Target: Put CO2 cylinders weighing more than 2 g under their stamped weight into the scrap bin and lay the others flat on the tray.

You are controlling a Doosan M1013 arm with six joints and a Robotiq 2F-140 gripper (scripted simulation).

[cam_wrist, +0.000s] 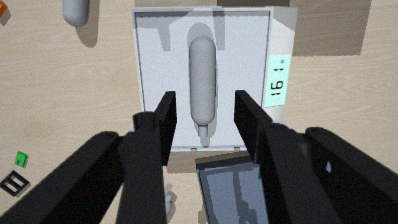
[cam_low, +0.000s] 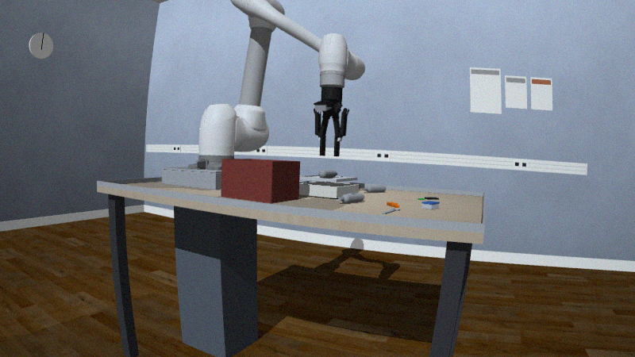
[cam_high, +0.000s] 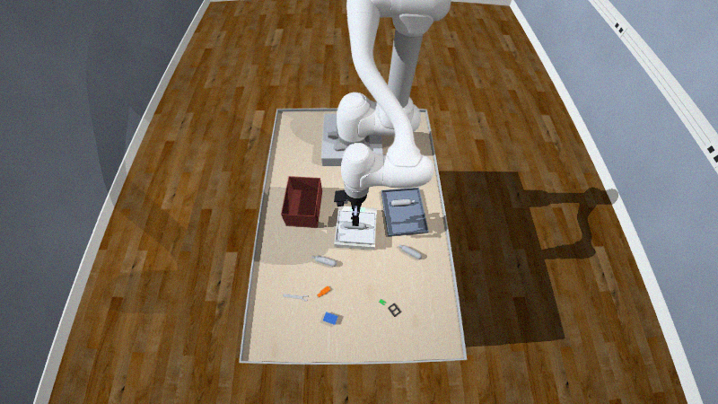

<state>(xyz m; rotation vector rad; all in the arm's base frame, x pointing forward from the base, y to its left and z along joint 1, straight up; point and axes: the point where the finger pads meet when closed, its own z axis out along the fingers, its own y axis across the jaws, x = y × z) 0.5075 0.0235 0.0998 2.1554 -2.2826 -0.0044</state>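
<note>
Right now my hand is 230 mm to the right of the blue-grey tray, 160 mm above it and 110 mm past it. Also, from my hand: white scale: 130 mm below, 10 mm behind; orange piece: 280 mm ahead, 170 mm below, 130 mm to the right; dark red scrap bin: 250 mm to the right, 140 mm below, 120 mm behind.
</note>
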